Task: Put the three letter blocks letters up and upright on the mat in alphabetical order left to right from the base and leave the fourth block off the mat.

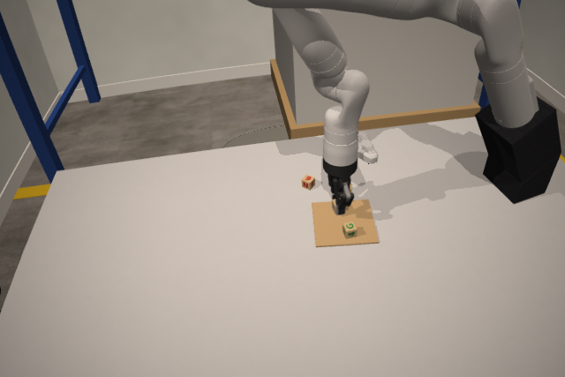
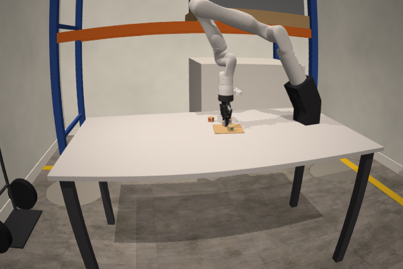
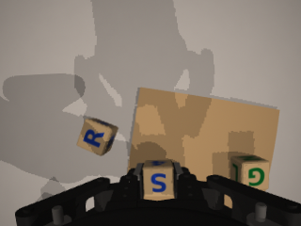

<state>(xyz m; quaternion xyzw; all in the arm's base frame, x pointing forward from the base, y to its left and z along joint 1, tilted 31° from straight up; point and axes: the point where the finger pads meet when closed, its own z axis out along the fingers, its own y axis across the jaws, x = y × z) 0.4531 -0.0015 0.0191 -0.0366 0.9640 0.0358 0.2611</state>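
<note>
Now: hand 10 mm above the block. Also, from my hand: tan mat 40 mm to the left, 20 mm below.
</note>
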